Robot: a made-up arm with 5 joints.
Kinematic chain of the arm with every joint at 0, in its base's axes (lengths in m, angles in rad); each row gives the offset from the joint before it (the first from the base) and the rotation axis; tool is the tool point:
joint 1: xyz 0 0 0.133 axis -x
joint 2: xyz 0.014 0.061 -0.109 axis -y
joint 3: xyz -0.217 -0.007 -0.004 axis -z
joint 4: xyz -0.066 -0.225 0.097 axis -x
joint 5: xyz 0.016 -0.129 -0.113 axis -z
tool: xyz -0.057 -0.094 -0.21
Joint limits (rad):
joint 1: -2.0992..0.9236
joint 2: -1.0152..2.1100
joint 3: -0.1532..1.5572
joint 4: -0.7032..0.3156
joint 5: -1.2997..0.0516
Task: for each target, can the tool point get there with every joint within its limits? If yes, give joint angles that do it. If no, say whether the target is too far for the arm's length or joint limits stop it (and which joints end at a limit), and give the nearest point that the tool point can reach.
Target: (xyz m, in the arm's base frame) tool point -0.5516 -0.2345 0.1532
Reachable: yes | joints 0.2016 -0.6006 0.8137 -0.1074 -1.0787
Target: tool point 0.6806 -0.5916 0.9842
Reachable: no: too far | nearest point 0.2701 -0.4531 0.3900 | short by 0.735 m
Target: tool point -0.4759 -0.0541 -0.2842
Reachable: yes | joints -1.2443 -0.4094 0.4359 0.2202 -0.7908
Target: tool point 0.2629 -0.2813 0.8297
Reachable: no: joint limits stop it (at a limit: joint 1, joint 2, joint 3, joint 4) | nearest point 0.1995 -0.3802 0.4225 | short by 0.424 m
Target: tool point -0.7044 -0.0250 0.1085
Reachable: yes | joints -0.1379 -0.4194 1.3652 0.0735 -0.8540
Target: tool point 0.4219 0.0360 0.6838
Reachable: no: joint limits stop it (at a limit: joint 1, joint 3, joint 4, joint 5) | nearest point 0.4624 0.2015 0.4397 | short by 0.298 m
